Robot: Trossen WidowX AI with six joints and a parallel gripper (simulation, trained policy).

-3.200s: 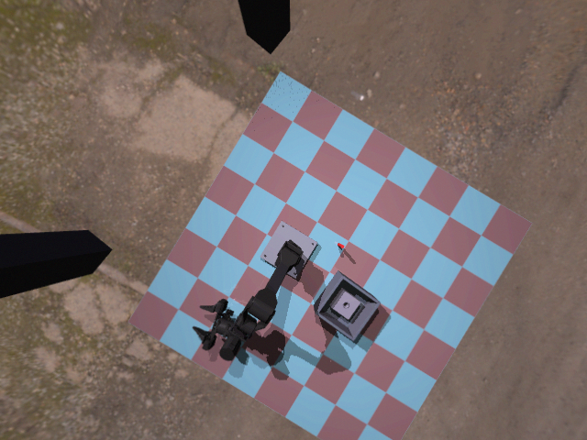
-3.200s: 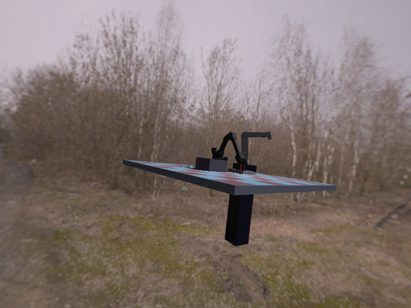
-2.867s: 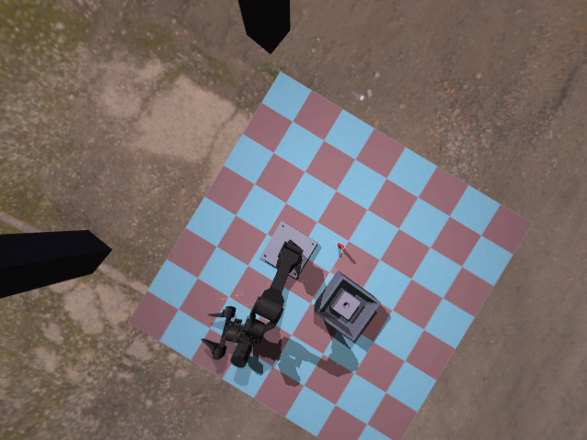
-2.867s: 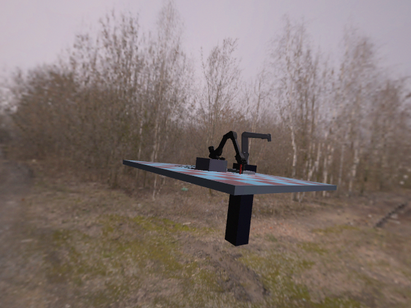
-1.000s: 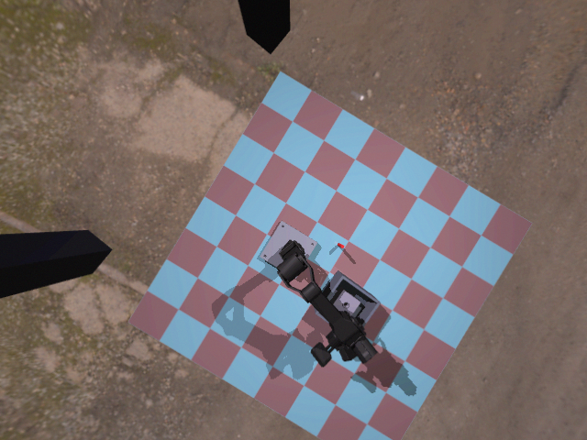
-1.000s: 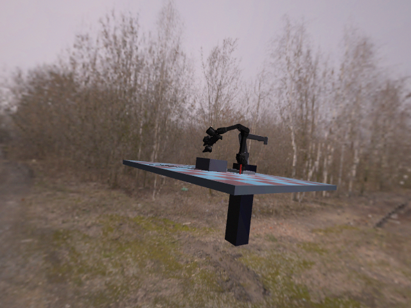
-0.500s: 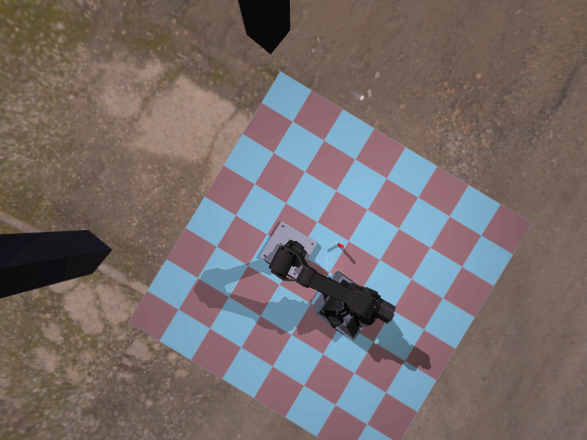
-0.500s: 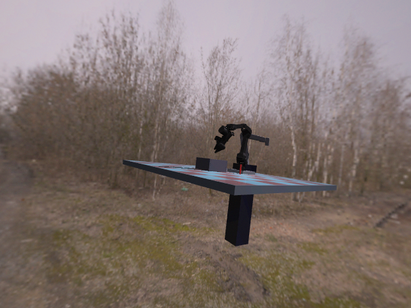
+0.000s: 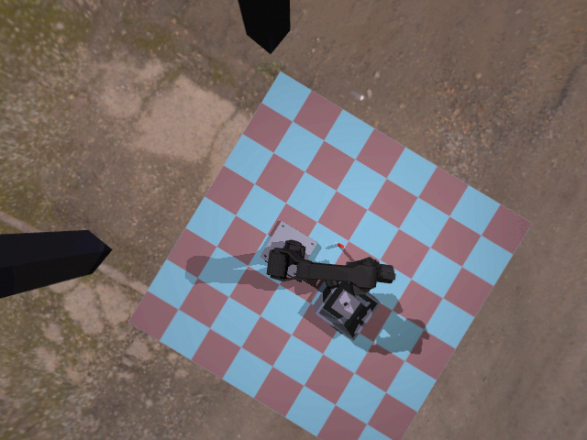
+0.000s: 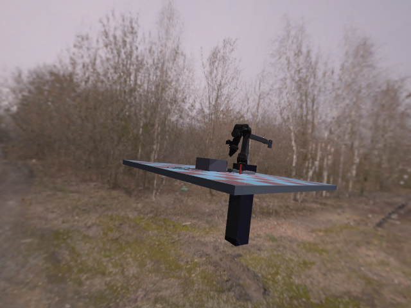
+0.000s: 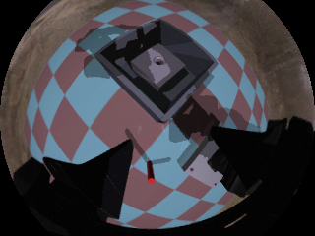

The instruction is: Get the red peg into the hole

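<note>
The red peg lies 6 cm behind my gripper tip, 8 cm to the left of it and 10 cm below it. From my gripper tip the other things lie so: grey plate 11 cm ahead, 10 cm to the right, 9 cm below; dark box 11 cm ahead, 10 cm to the right, 11 cm below.
</note>
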